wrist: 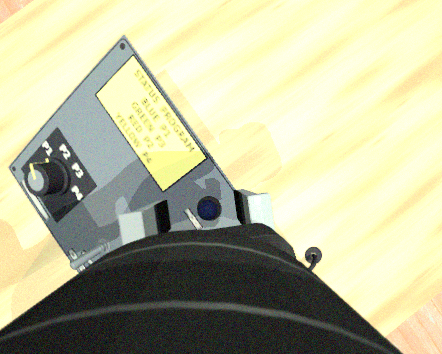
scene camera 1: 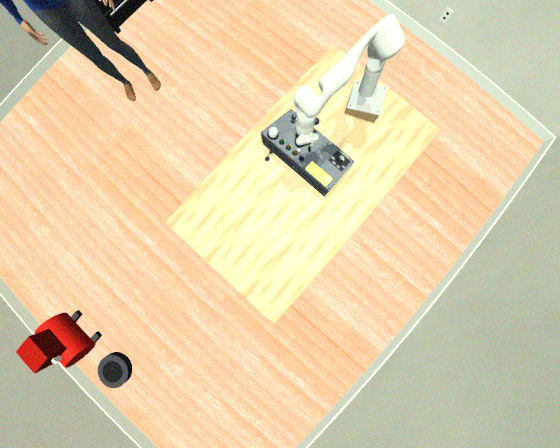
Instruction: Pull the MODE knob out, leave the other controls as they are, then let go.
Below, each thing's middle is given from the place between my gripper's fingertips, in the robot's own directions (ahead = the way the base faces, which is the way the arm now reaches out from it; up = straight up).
Scene:
Now: the grey control panel (wrist: 126, 144) 15 cm below my hand, 7 cm behind it and 3 cm to the right of it.

